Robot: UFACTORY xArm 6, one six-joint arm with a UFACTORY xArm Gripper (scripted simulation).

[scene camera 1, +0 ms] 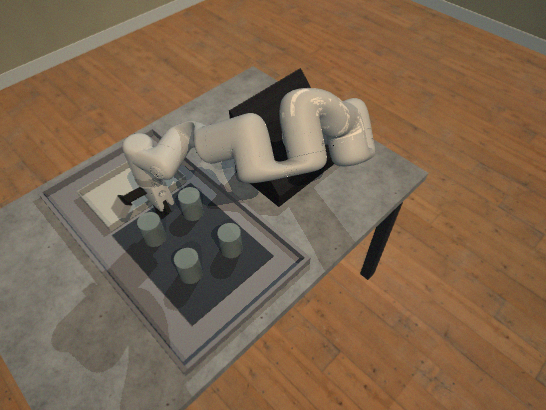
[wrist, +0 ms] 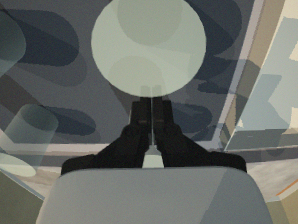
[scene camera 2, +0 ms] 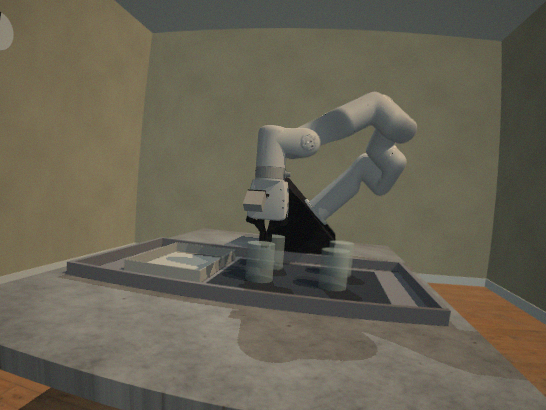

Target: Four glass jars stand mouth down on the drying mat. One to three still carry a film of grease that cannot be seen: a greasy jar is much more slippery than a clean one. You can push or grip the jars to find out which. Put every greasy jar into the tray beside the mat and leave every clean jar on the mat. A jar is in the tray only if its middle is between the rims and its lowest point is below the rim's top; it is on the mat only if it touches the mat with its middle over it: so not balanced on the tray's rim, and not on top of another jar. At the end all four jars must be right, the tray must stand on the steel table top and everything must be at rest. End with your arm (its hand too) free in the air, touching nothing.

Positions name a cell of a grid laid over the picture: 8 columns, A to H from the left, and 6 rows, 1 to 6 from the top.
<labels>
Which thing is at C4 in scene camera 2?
A cream tray.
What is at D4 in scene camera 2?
My gripper.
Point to a dark mat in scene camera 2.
F5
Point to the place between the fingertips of my gripper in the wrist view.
E3
</labels>
